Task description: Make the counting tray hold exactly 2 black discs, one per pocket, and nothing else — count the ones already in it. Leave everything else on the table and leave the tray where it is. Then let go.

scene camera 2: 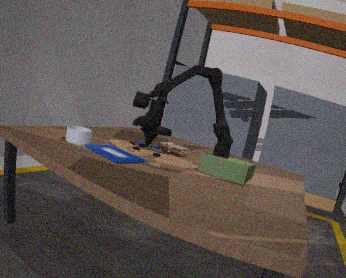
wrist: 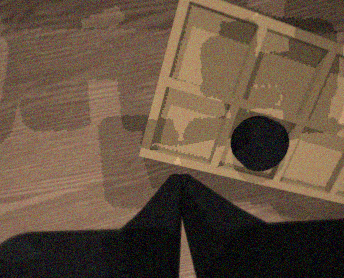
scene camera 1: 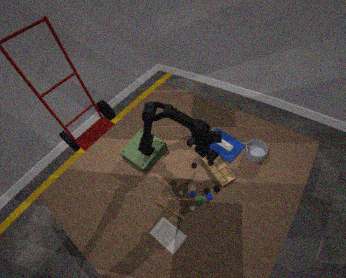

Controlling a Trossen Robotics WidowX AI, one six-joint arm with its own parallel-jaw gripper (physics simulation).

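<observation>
The tan counting tray [scene camera 1: 226, 176] [wrist: 156, 112] lies on the table. One black disc [wrist: 260, 143] sits in a lower-row pocket, second from the left end. The other pockets visible in the wrist view hold no disc; the tray's right part is cut off there. A loose black disc [scene camera 1: 194, 165] [scene camera 2: 156, 155] lies on the table beside the tray, toward the arm's base. Two more black discs [scene camera 1: 206, 191] [scene camera 1: 216, 189] lie among the coloured discs. My gripper [scene camera 1: 211, 162] [scene camera 2: 147, 144] [wrist: 179, 182] is shut and empty, its tips just outside the tray's near edge in the wrist view.
Blue discs [scene camera 1: 193, 193] [scene camera 1: 209, 196], a green disc [scene camera 1: 200, 200] and whitish discs lie near the tray. A blue booklet [scene camera 1: 236, 151] [scene camera 2: 131, 159], a round container [scene camera 1: 256, 151] [scene camera 2: 79, 135], a thin stick and a white sheet [scene camera 1: 168, 235] also lie around. The arm stands on a green base [scene camera 1: 135, 159] [scene camera 2: 226, 169].
</observation>
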